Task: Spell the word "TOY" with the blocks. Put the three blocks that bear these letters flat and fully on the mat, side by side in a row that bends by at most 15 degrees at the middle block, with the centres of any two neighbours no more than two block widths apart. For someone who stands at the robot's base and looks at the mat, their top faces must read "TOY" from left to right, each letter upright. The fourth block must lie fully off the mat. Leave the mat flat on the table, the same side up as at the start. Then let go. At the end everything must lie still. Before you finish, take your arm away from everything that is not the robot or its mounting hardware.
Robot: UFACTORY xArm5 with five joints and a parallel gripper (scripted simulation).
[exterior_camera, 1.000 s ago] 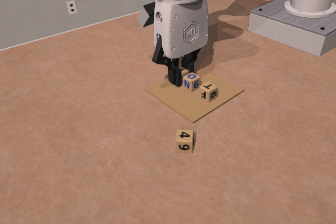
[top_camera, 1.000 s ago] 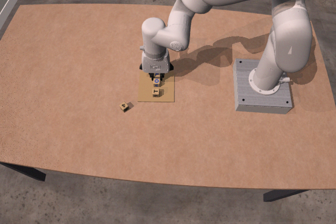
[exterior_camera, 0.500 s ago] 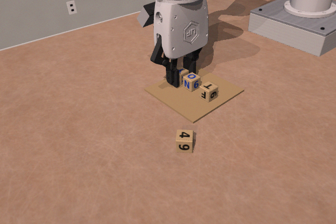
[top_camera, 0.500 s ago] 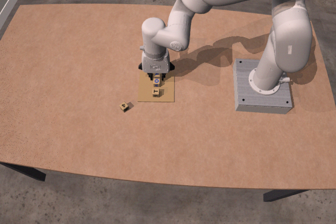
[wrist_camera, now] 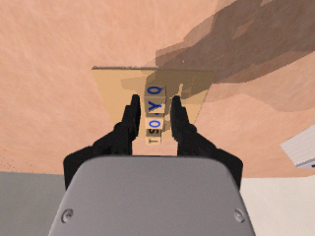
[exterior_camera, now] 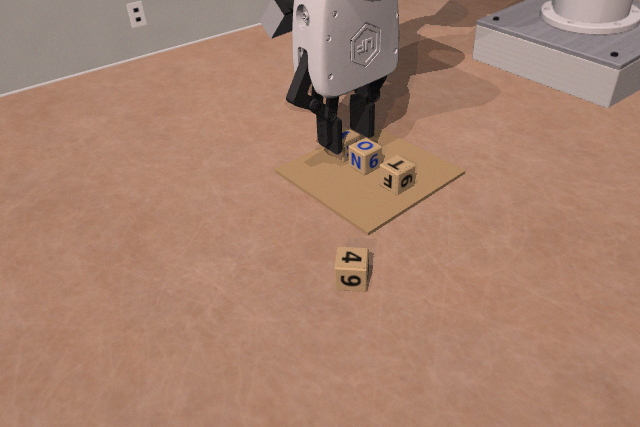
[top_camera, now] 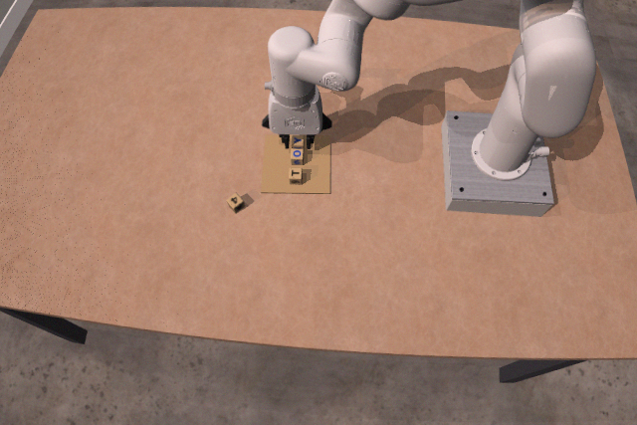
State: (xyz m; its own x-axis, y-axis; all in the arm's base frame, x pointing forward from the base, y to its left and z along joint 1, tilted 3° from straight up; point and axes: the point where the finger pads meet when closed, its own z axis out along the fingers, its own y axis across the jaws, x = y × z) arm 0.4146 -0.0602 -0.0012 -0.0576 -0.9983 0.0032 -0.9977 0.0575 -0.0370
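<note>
The O block is 30 mm to the left of my hand and 30 mm below it. The rest, counted from my hand: tan mat 40 mm to the left, 40 mm below; T block 80 mm to the left, 30 mm below, 10 mm ahead.
</note>
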